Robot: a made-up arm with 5 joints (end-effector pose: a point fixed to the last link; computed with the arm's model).
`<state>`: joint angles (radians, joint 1 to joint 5).
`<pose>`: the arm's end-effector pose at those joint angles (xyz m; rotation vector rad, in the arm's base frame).
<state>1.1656 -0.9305 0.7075 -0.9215 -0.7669</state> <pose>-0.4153 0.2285 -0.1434 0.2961 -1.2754 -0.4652</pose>
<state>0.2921 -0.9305 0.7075 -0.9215 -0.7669</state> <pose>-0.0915 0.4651 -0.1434 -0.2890 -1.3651 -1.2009</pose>
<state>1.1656 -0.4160 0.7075 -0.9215 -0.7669</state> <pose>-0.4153 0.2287 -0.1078 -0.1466 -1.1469 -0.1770</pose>
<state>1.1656 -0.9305 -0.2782 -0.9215 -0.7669</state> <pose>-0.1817 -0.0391 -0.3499 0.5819 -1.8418 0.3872</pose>
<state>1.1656 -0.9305 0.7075 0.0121 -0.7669</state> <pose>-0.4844 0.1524 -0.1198 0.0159 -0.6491 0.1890</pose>
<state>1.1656 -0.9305 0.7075 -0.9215 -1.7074</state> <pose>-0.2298 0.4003 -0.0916 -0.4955 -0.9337 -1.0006</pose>
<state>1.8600 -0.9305 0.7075 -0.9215 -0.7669</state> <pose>-0.4654 -0.0902 -0.1434 0.7053 -1.0875 0.1286</pose>
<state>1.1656 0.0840 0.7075 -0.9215 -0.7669</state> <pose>-0.4086 0.2443 -0.0777 -0.5587 -0.9753 0.1031</pose>
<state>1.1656 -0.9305 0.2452 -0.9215 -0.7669</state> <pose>-0.3451 0.0941 -0.2721 0.4337 -1.5634 -0.0848</pose>
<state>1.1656 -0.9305 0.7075 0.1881 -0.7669</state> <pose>-0.4902 0.1374 -0.1069 -0.0356 -0.5239 0.3054</pose>
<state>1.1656 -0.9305 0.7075 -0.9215 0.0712</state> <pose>-0.4015 0.0300 -0.2621 0.9947 -1.4197 0.0985</pose>
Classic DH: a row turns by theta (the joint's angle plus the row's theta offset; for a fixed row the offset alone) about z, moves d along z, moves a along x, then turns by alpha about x. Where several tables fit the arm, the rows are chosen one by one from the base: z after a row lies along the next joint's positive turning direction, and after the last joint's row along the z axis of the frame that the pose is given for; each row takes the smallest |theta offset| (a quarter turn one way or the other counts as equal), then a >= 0, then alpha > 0; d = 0 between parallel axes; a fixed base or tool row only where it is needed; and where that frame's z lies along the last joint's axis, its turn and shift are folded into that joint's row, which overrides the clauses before.
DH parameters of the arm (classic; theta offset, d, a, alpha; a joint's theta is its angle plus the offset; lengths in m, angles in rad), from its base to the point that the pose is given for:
joint 1: 0 -0.126 0.114 -1.5708
joint 2: 0 0.072 0.115 -1.5708
joint 3: 0 -0.141 -0.323 1.5708
joint 4: 1.5708 -0.038 0.172 1.5708
joint 5: 1.5708 -0.117 0.052 -1.5708
tool (fixed): -1.5708 0.28 0 0

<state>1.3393 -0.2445 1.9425 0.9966 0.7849</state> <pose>-0.4209 0.1989 0.1515 1.2297 0.7856 -0.8150</pose>
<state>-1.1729 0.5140 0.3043 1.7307 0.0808</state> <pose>0.1774 -0.1073 0.1179 1.5568 1.8361 -0.9956</pose>
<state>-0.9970 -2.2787 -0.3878 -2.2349 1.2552</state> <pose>-0.2078 -0.1923 -0.1586 1.6166 0.7585 -2.2037</pose>
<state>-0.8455 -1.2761 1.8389 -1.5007 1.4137</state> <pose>0.3401 0.2172 -0.2287 -1.2039 -2.7033 -0.7744</pose>
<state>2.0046 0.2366 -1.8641 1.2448 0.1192</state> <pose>-0.0107 0.4171 0.1052 1.4913 0.1716 -1.9808</pose>
